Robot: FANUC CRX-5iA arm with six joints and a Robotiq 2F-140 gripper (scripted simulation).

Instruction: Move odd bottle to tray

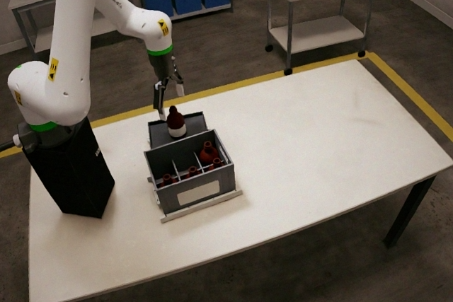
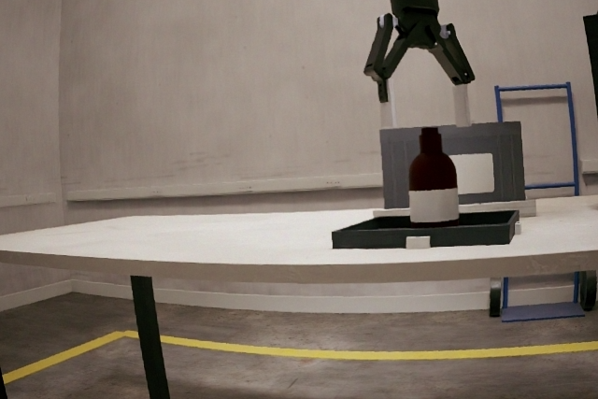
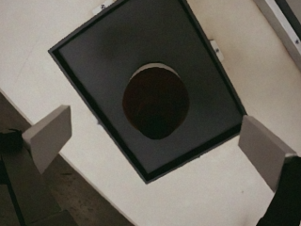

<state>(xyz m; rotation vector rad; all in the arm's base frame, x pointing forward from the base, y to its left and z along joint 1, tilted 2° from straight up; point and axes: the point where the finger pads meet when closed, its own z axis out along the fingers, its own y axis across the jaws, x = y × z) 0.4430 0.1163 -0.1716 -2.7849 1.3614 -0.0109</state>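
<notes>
My gripper is now 90 mm above the bottle. Also, from my hand: crate 280 mm to the right, 90 mm below, 60 mm behind; then dark tray 160 mm below.
</notes>
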